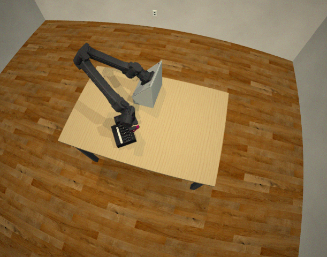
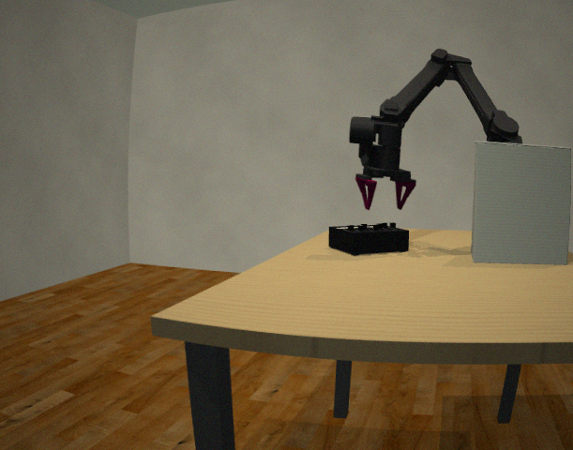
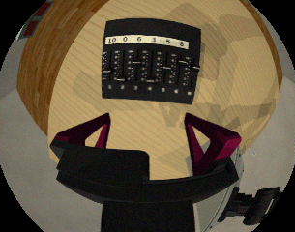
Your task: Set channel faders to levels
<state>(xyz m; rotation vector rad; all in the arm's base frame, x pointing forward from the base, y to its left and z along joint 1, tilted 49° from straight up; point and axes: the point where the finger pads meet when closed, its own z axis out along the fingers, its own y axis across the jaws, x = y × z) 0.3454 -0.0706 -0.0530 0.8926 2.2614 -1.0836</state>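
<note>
Now: hand 8 cm short of the fader cap and 5 cm above it. Round my hand: master cap 10 cm to the right, 5 cm below, 1 cm behind.
</note>
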